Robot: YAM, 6 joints.
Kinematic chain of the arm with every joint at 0, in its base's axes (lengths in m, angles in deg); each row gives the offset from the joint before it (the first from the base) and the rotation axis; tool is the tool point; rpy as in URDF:
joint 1: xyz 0 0 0.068 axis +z
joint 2: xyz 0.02 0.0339 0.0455 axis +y
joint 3: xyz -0.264 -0.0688 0 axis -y
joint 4: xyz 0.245 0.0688 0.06 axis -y
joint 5: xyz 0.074 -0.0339 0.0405 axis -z
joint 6: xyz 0.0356 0 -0.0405 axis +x
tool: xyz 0 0 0 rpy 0 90 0
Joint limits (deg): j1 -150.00..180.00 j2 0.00..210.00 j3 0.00..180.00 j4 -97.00..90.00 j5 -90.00..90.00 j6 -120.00..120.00
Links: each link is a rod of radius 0.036 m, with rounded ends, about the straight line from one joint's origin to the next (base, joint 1, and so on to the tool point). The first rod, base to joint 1, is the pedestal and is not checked.
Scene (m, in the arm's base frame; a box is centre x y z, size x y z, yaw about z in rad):
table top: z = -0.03
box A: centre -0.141 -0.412 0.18 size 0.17 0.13 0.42 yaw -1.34
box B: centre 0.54 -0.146 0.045 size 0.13 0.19 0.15 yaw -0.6
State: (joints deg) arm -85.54 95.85 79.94 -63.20 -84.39 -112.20
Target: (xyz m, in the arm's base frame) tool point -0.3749 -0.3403 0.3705
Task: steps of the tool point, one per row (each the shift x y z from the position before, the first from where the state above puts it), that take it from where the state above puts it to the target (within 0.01 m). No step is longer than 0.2 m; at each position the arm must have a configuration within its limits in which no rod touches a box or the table.
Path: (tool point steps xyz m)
1: -0.0715 0.0441 0.1294
2: -0.0228 0.1119 0.1087
3: 0.0586 0.1386 0.0607
4: -0.0703 -0.0783 0.0058
5: -0.0789 -0.0712 -0.0172
6: -0.0832 -0.0599 -0.0401
7: -0.0824 -0.0454 -0.0618
8: -0.0762 -0.0287 -0.0813
9: -0.0644 -0.0113 -0.0972
10: -0.0479 0.0057 -0.1091
11: 0.0445 -0.0268 0.0940
12: 0.0599 -0.0091 0.0880

